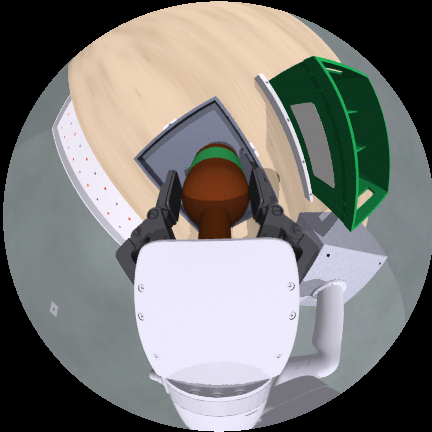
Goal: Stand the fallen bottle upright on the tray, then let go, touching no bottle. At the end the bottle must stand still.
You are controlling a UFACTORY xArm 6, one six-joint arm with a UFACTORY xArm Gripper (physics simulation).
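A brown bottle with a green label band is between the fingers, its neck pointing toward the gripper's white housing and its base over the tray. My gripper is shut on the bottle, one dark finger on each side of its body. The grey-blue tray with a raised rim lies on the wooden table beyond and beneath the bottle. The bottle and fingers cover the near part of the tray, so I cannot tell whether the base touches the tray floor.
A green crate with compartments stands at the right, behind a thin white rail. A grey box-shaped base is at the lower right. A white dotted strip runs along the table's left edge.
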